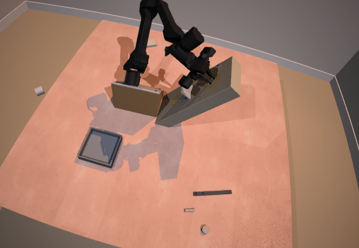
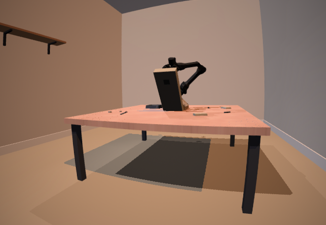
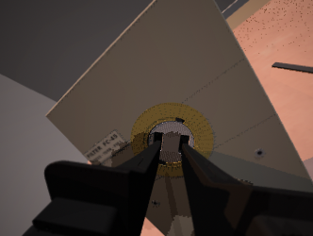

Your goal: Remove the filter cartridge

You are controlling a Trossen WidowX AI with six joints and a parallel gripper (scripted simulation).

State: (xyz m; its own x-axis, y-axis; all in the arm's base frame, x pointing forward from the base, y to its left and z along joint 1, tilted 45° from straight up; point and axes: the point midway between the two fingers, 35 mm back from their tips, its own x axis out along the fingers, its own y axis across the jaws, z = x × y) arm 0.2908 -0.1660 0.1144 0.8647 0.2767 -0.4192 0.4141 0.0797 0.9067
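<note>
Right now my gripper tip is 2 cm short of the round filter cartridge and 1 cm above it. The rest, counted from my gripper tip: small pin: 45 cm to the right, 28 cm below, 1 cm behind; then dark-rimmed tray: 42 cm behind, 27 cm below, 23 cm to the right.
</note>
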